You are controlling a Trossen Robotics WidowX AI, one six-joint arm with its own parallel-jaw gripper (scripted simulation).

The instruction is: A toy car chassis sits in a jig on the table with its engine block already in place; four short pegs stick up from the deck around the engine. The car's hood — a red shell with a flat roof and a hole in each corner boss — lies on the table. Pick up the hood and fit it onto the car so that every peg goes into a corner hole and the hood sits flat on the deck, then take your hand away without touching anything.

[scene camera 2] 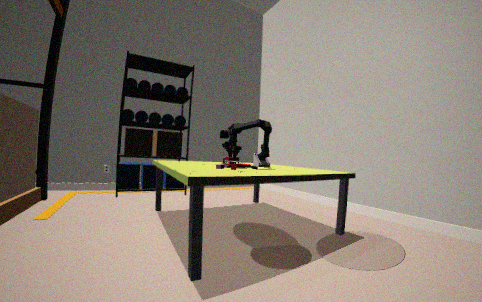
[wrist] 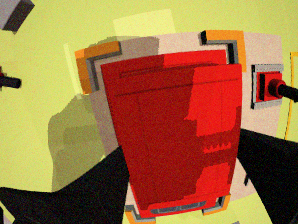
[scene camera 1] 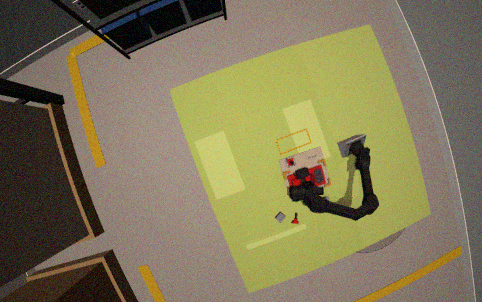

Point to a red hood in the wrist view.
At 178,127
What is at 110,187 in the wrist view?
My gripper.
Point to a jig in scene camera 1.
At 313,157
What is my gripper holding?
A red hood.
